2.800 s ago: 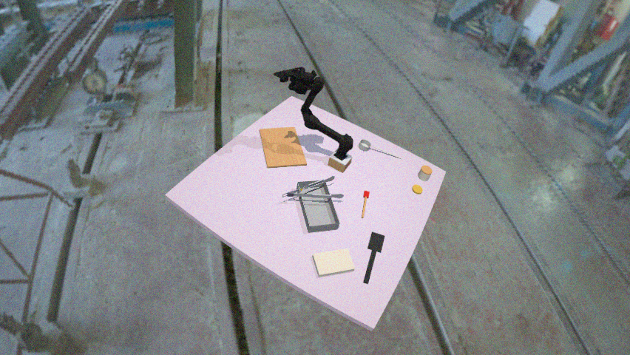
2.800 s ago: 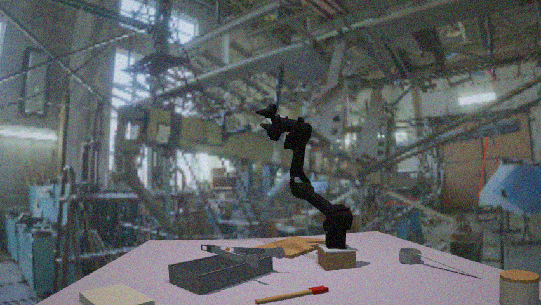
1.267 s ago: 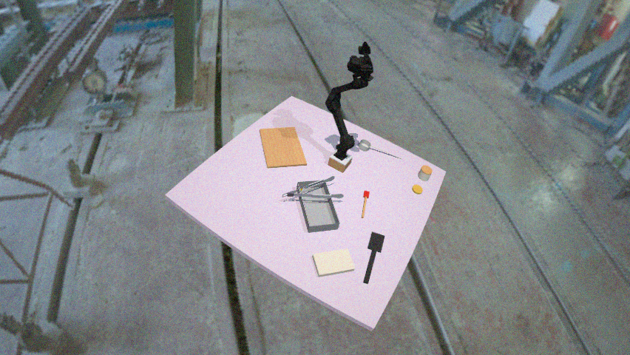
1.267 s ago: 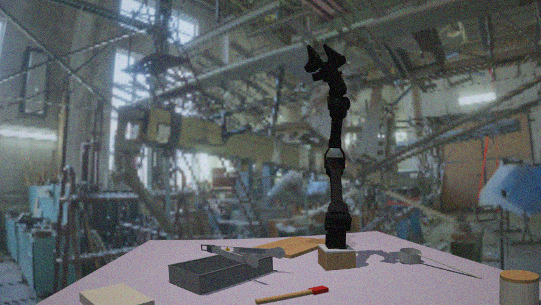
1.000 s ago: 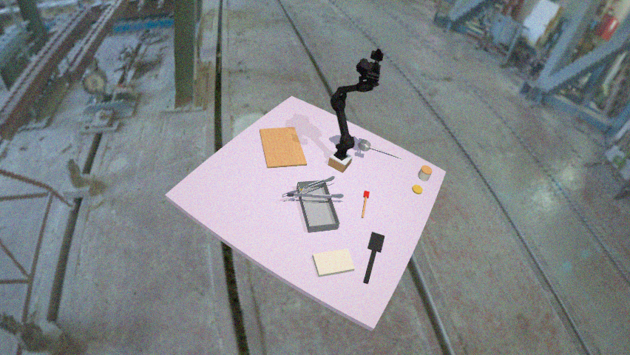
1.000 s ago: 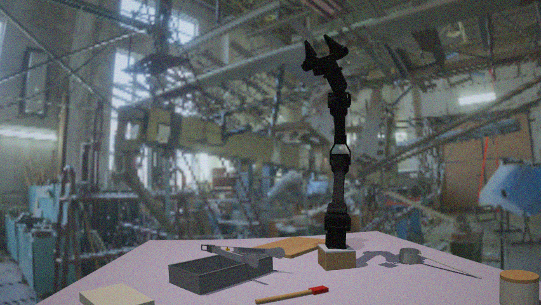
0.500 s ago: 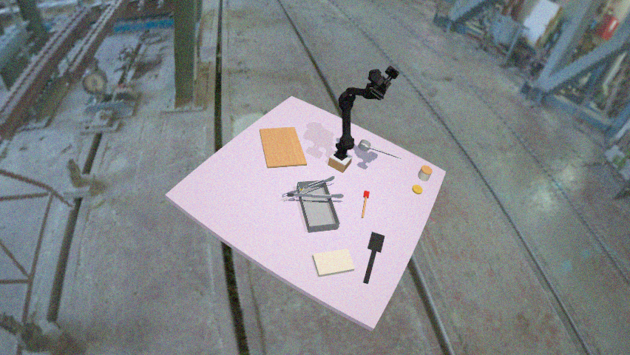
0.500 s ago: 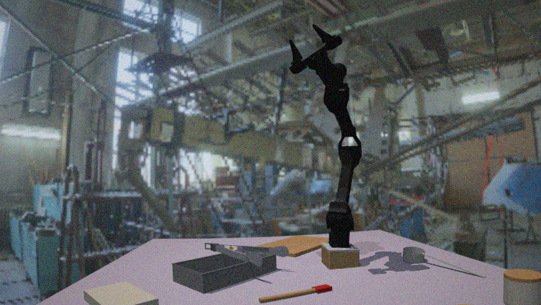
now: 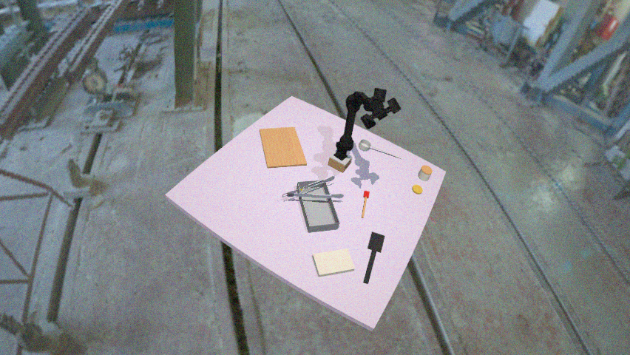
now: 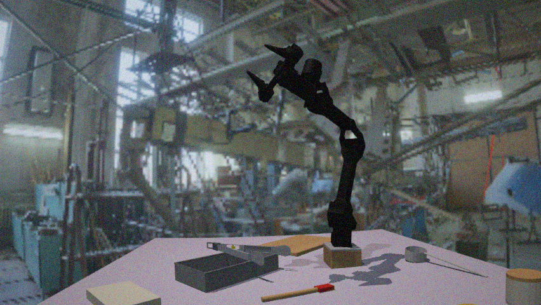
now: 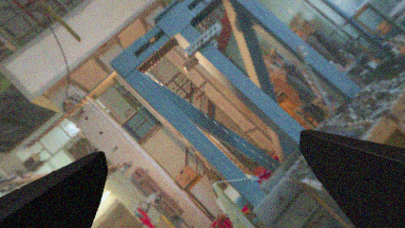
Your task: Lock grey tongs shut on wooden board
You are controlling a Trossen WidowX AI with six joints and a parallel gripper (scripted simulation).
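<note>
My gripper tip is now 12 cm short of the yellow piece, 26 cm to the left of it and 57 cm above it. Also, from my gripper tip: red-tipped spatula: 12 cm behind, 1 cm to the left, 63 cm below; black spatula: 15 cm ahead, 25 cm to the left, 64 cm below; grey roasting tin: 12 cm ahead, 15 cm to the right, 61 cm below.
</note>
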